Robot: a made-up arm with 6 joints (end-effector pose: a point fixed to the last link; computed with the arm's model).
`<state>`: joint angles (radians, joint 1 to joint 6).
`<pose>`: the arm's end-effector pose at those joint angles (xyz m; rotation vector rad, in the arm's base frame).
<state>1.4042 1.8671 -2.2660 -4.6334 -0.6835 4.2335</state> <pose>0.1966 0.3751 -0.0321 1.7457 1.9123 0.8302</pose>
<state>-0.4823 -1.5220 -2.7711 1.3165 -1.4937 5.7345</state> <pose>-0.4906 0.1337 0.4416 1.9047 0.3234 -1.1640</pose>
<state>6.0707 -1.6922 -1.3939 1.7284 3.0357 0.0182</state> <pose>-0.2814 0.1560 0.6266 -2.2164 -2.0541 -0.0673</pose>
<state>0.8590 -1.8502 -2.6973 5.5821 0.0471 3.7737</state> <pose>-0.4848 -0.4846 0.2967 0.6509 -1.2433 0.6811</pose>
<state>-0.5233 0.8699 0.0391 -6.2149 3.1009 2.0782</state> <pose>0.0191 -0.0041 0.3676 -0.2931 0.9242 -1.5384</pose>
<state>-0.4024 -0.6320 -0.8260 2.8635 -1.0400 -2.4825</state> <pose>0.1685 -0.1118 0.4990 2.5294 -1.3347 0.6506</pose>
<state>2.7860 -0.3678 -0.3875 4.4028 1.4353 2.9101</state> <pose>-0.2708 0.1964 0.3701 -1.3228 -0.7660 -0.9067</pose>
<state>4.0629 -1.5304 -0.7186 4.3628 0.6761 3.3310</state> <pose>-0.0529 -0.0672 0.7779 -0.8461 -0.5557 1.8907</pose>
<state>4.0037 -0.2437 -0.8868 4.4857 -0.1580 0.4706</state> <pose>-0.1780 -0.3562 0.4795 1.8592 -0.8481 -0.1351</pose>
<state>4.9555 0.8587 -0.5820 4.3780 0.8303 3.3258</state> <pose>0.0165 -0.1543 0.0319 0.5938 -2.2928 0.0574</pose>
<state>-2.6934 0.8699 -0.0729 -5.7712 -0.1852 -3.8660</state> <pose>-0.0389 0.0366 0.0872 -2.6708 -0.9714 -0.9133</pose>
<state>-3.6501 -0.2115 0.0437 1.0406 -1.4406 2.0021</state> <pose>-0.0975 0.1694 0.3805 -1.5759 0.4376 0.4701</pose>
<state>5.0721 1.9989 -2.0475 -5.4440 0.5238 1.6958</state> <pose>0.0920 -0.2847 -0.2102 0.8603 2.8067 0.7152</pose>
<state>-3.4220 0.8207 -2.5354 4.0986 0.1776 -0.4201</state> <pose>-0.6215 0.1251 0.6038 1.6439 -0.8934 -2.3890</pose>
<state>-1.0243 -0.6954 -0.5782 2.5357 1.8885 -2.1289</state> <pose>0.2147 -0.2135 0.6436 -0.7067 -0.4698 -2.8482</pose>
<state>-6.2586 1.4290 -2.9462 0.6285 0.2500 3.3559</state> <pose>0.6882 -0.0151 0.4620 0.6392 1.7767 0.7263</pose>
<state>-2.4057 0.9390 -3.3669 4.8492 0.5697 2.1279</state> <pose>-0.3282 -0.3143 0.8764 -0.5565 -0.8283 1.1159</pose>
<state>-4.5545 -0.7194 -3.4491 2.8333 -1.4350 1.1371</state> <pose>0.0852 -0.3094 0.7444 0.2259 0.6591 2.6831</pose>
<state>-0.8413 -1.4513 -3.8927 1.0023 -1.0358 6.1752</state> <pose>-0.3405 0.2111 0.1490 1.8495 -1.4354 -0.3725</pose>
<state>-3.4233 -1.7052 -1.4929 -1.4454 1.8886 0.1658</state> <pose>0.3339 0.0349 0.7583 -1.6557 -1.1425 -0.9919</pose>
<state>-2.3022 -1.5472 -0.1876 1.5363 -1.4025 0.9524</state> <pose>-0.1001 0.0667 0.5465 -1.7642 0.0958 1.6329</pose>
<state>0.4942 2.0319 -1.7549 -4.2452 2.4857 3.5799</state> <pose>0.1501 0.2139 -0.0787 -0.8147 -0.2345 -0.9603</pose>
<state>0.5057 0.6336 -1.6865 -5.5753 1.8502 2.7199</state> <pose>0.3859 0.3070 0.3324 0.8939 -2.0231 -0.8396</pose>
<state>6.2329 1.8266 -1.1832 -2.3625 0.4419 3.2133</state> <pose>-0.0211 0.0221 -0.1183 2.5165 -1.0659 -0.2546</pose>
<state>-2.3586 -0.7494 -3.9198 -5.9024 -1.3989 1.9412</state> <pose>0.2476 0.3090 0.4024 -1.5530 -2.3116 -0.4057</pose>
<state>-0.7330 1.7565 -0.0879 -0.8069 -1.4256 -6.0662</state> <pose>0.0156 0.1001 0.1652 -2.0570 1.0315 0.0193</pose>
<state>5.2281 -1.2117 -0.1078 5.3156 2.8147 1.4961</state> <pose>-0.0581 -0.0867 0.4460 -0.0550 -1.6360 -1.1880</pose>
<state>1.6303 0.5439 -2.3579 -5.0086 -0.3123 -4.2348</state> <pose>0.0763 0.5244 0.7521 -0.6853 1.1894 1.3564</pose>
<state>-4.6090 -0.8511 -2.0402 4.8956 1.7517 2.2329</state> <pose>0.1273 -0.0850 0.9510 -1.1835 1.4094 -0.6574</pose>
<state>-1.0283 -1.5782 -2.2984 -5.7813 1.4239 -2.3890</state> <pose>-0.2234 0.4575 0.7397 0.2396 0.7728 -0.0190</pose>
